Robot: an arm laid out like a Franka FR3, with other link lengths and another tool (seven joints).
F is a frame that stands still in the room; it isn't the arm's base.
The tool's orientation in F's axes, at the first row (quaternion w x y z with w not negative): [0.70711 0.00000 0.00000 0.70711]
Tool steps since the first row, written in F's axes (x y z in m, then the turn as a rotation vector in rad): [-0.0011 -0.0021 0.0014 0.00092 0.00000 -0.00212]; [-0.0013 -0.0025 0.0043 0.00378 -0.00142 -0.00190]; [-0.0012 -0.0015 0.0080 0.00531 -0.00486 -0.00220]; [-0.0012 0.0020 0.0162 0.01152 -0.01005 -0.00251]
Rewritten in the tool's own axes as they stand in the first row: [-0.0021 0.0011 0.0014 0.00000 -0.00092 -0.00212]; [-0.0025 0.0013 0.0043 -0.00142 -0.00378 -0.00190]; [-0.0015 0.0012 0.0080 -0.00486 -0.00531 -0.00220]; [0.0020 0.0012 0.0162 -0.01005 -0.01152 -0.00251]
